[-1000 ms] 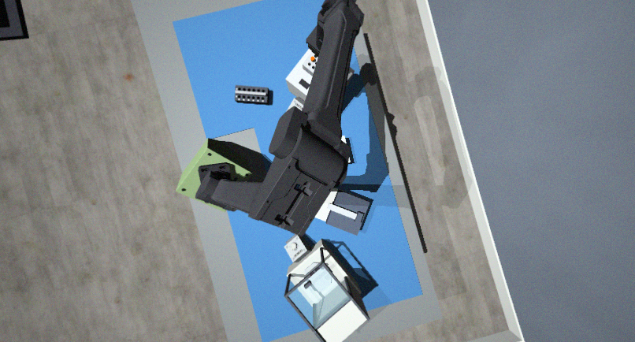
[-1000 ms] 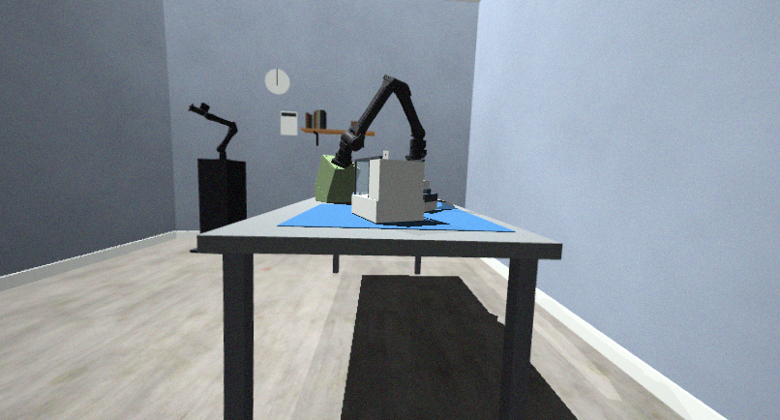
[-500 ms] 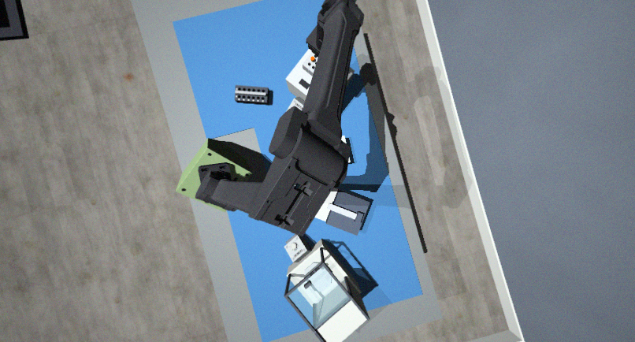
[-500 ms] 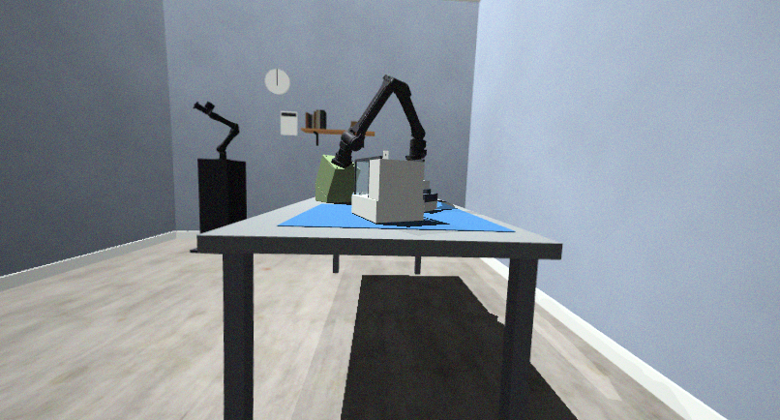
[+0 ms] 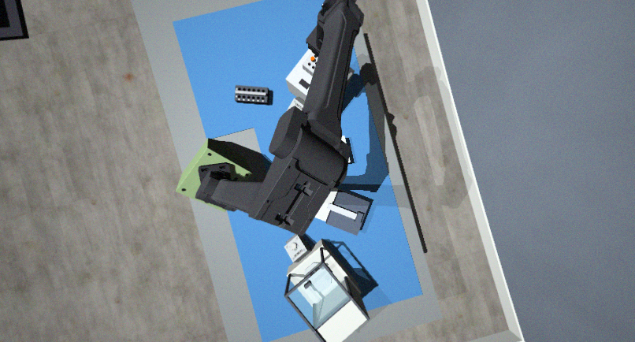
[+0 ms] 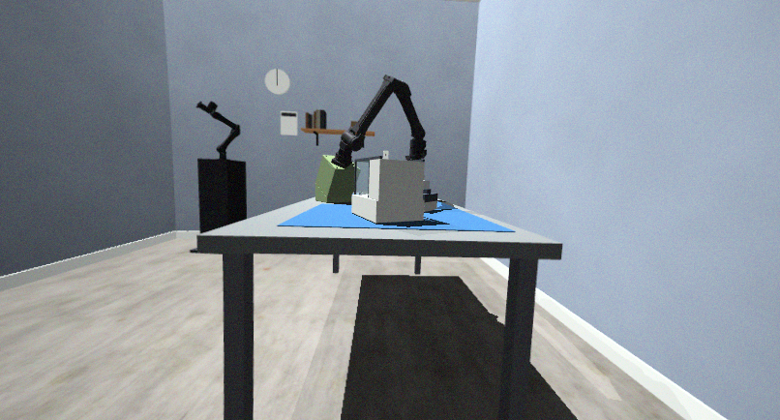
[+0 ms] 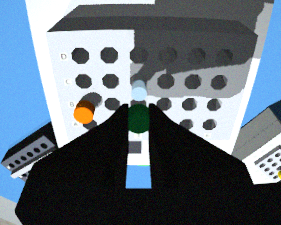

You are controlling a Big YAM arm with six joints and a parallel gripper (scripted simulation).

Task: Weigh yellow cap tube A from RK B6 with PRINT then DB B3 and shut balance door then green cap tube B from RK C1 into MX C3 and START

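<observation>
My hand is 30 mm past the orange-capped tube, 20 mm to the right of it and 50 mm above it. From my hand the other things lie so: magnet block MG (290 mm behind, 20 mm to the right, 190 mm below); then dry block DB (20 mm behind, 310 mm to the right, 180 mm below); then mixer's green start key (130 mm behind, 130 mm to the right, 140 mm below).
</observation>
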